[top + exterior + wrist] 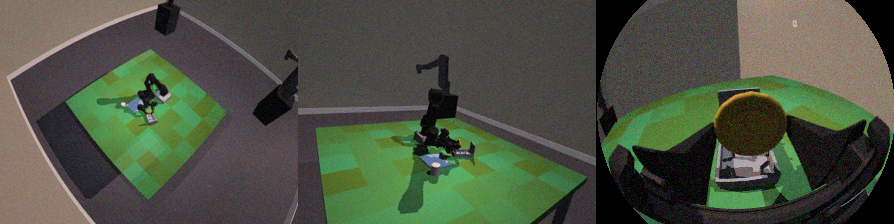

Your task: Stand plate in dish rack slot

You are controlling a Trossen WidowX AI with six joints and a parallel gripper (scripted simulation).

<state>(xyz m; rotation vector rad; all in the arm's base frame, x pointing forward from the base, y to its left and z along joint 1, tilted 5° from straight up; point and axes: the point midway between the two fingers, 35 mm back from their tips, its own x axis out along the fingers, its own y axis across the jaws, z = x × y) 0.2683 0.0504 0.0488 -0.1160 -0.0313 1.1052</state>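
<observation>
Now: the dish rack 5 cm below my gripper tip, 3 cm to the left of it and 1 cm ahead of it. The rest, counted from my gripper tip: white cup (25 cm to the right, 12 cm ahead, 5 cm below); yellow plate (1 cm to the right); light blue mat (18 cm to the right, 7 cm below, 1 cm ahead).
</observation>
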